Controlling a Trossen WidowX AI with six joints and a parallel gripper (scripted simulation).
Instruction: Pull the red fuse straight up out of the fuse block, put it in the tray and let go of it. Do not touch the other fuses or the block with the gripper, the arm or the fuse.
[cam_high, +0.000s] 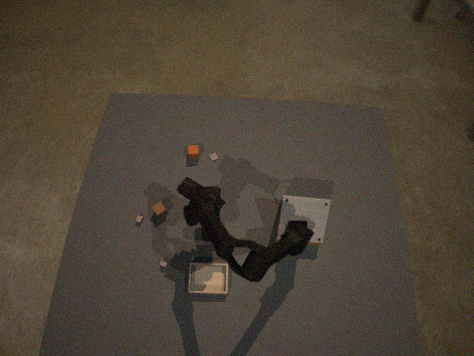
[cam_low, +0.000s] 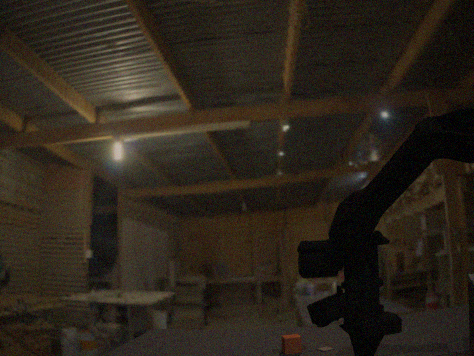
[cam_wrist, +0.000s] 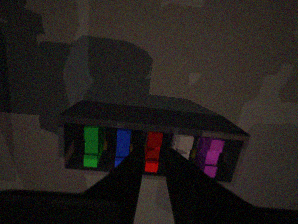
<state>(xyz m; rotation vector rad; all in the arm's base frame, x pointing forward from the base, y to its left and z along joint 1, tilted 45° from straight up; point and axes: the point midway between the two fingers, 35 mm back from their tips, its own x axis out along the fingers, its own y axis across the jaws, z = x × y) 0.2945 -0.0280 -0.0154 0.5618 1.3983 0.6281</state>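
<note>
Right now my gripper tip is 20 mm above the red fuse. From my gripper tip the other things lie so: tan cube 200 mm ahead, 40 mm to the right, 20 mm below; shallow white tray 200 mm to the left, 40 mm below; grey tile 20 mm ahead, 290 mm to the right, 40 mm below.
</note>
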